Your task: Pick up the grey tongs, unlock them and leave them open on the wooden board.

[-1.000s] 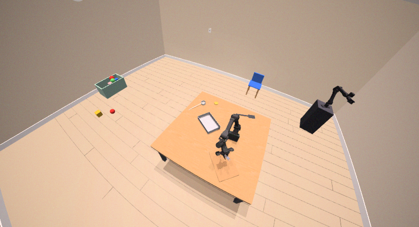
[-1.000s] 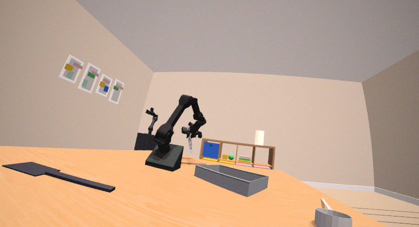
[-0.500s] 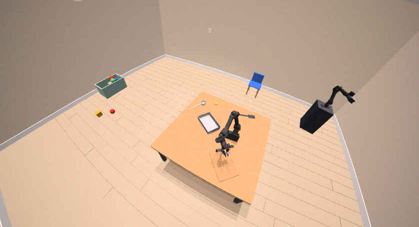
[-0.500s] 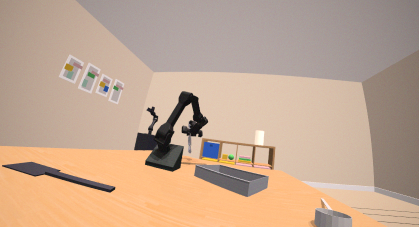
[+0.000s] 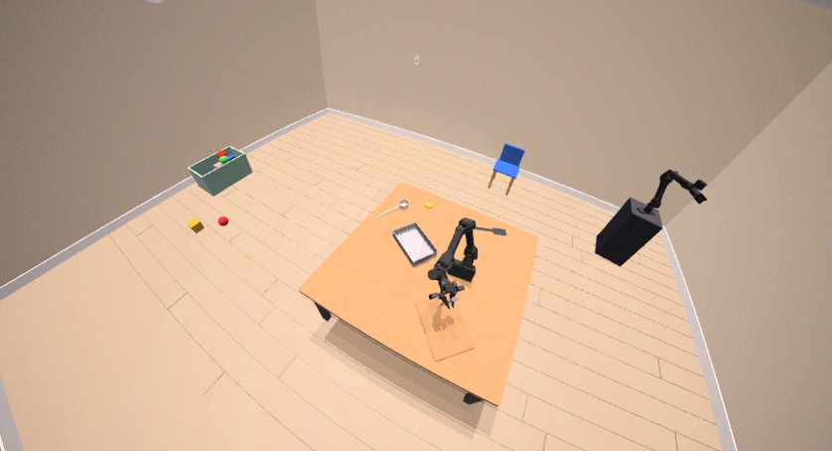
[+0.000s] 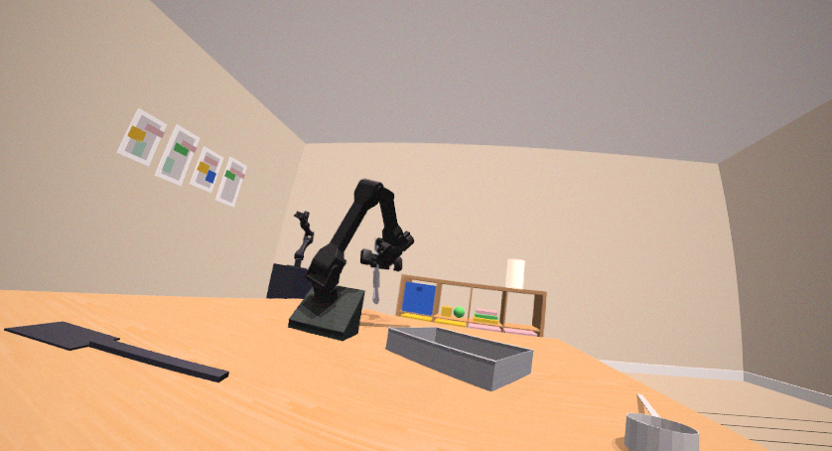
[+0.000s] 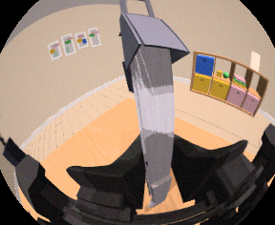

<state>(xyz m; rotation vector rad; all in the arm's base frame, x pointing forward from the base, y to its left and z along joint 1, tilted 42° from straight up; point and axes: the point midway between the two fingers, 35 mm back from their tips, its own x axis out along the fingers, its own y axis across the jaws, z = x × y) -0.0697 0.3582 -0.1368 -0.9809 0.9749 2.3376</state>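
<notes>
My gripper tip is 22 cm above the wooden board. Round my gripper tip: yellow thing 80 cm to the right, 61 cm ahead, 21 cm below; grey roasting tin 47 cm ahead, 37 cm to the right, 20 cm below; dark spatula 88 cm to the right, 22 cm below, 7 cm ahead.
</notes>
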